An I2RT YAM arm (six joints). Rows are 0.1 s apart.
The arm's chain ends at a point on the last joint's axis. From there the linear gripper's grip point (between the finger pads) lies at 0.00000 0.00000 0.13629 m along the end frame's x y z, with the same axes.
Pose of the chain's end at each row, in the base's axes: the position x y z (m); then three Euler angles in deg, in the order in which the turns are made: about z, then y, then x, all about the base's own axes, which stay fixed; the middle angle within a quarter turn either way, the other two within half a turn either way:
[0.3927, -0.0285, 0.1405, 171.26, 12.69, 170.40]
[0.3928, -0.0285, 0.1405, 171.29, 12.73, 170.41]
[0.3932, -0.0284, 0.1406, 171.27, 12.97, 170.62]
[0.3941, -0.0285, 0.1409, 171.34, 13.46, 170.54]
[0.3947, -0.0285, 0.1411, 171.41, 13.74, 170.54]
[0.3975, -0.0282, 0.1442, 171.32, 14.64, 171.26]
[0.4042, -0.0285, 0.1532, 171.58, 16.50, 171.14]
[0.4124, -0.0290, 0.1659, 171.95, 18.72, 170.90]
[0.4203, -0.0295, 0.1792, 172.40, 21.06, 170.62]
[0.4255, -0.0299, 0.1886, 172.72, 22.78, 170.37]
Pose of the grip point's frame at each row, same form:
[0.4226, -0.0507, 0.0094, 171.26, 12.69, 170.40]
[0.4228, -0.0506, 0.0094, 171.29, 12.73, 170.41]
[0.4238, -0.0500, 0.0096, 171.27, 12.97, 170.62]
[0.4258, -0.0503, 0.0102, 171.34, 13.46, 170.54]
[0.4271, -0.0503, 0.0105, 171.41, 13.74, 170.54]
[0.4319, -0.0482, 0.0139, 171.32, 14.64, 171.26]
[0.4429, -0.0486, 0.0241, 171.58, 16.50, 171.14]
[0.4561, -0.0494, 0.0384, 171.95, 18.72, 170.90]
[0.4693, -0.0502, 0.0537, 172.40, 21.06, 170.62]
[0.4783, -0.0509, 0.0647, 172.72, 22.78, 170.37]

